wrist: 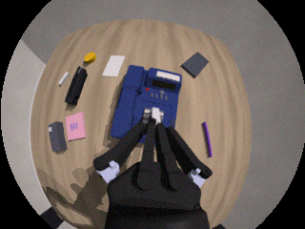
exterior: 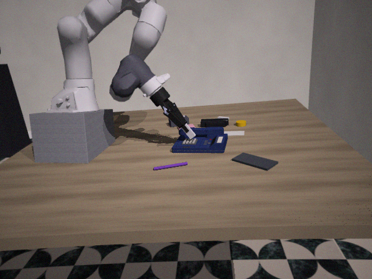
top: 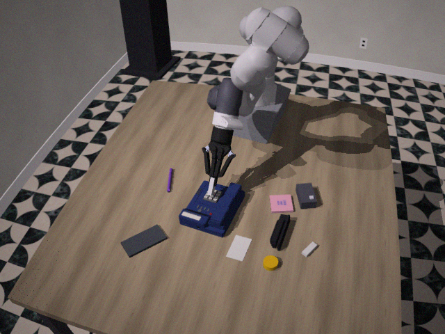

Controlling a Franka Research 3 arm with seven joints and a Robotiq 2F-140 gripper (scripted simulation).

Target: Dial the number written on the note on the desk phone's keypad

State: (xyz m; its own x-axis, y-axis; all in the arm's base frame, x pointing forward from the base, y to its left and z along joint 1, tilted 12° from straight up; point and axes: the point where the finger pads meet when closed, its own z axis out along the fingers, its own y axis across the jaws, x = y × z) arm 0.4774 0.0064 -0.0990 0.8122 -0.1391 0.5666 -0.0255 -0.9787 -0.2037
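Now: hand 70 mm to the right of the handset, 40 mm short of it and 30 mm above it. Also, from my hand: purple pen: 200 mm to the right, 70 mm below, 40 mm behind; then black stapler: 280 mm to the left, 80 mm ahead, 60 mm below; then white card: 180 mm ahead, 170 mm to the left, 70 mm below.
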